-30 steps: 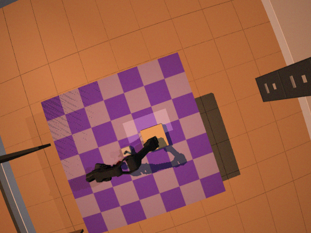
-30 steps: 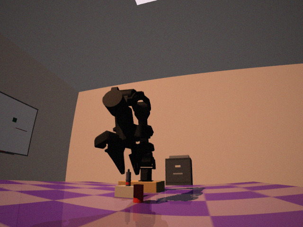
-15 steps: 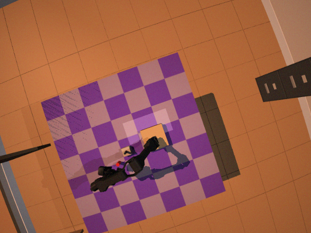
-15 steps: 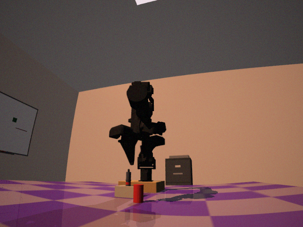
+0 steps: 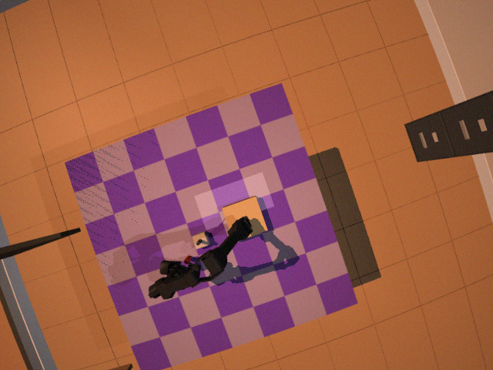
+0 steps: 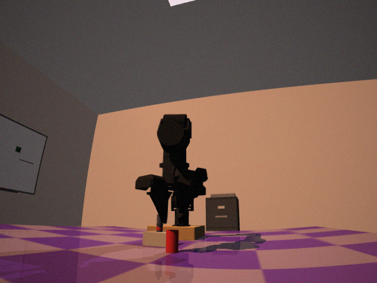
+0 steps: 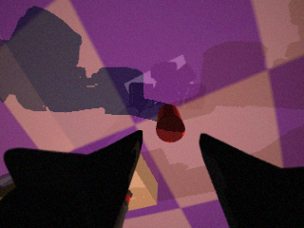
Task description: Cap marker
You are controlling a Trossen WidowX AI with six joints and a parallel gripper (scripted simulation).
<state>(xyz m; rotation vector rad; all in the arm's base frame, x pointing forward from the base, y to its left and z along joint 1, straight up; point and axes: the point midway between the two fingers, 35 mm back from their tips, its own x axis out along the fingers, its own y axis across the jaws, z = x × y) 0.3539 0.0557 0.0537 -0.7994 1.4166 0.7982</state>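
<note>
The red cap lies 40 mm below my gripper tip. Also, from my gripper tip: tan holder block (110 mm behind, 70 mm to the right, 50 mm below).
</note>
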